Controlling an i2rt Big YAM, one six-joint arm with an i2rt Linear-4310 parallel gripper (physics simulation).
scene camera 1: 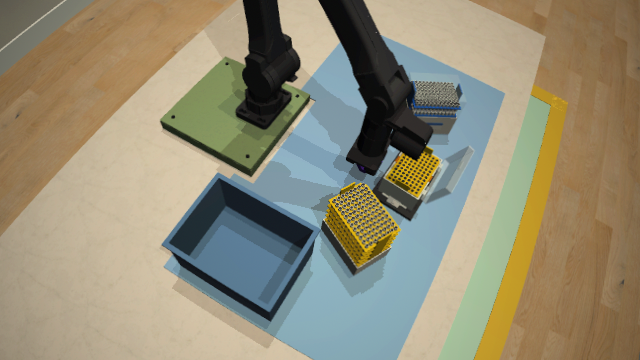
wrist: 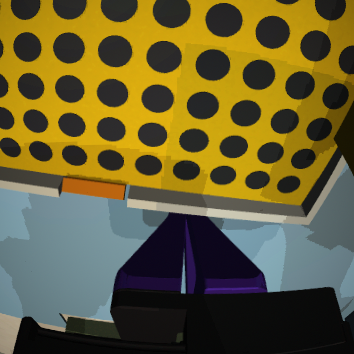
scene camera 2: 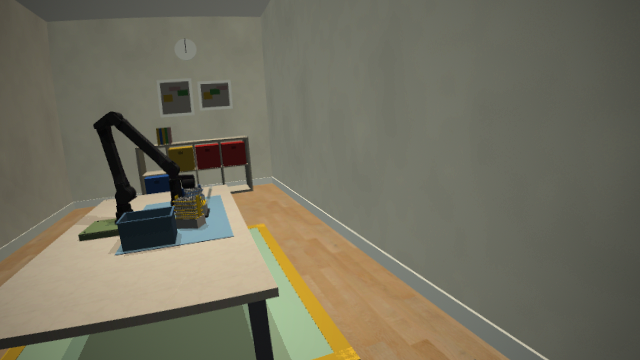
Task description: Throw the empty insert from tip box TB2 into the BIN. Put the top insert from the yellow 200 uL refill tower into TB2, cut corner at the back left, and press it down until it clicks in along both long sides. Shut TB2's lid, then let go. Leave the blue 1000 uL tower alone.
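Note:
Tip box TB2 stands with its clear lid open at the far side. A yellow insert with empty dark holes lies in it. In the wrist view an orange catch shows at the box's near long rim. My gripper is shut and empty, its purple fingertips together at the outer side of that rim; whether they touch it cannot be told. The yellow refill tower, its top insert full of tips, stands beside TB2. The BIN shows no insert inside.
The blue 1000 uL tower stands behind TB2, close to the arm's wrist. The arm's base is on a green plate. A light blue mat lies under the boxes and part of the bin.

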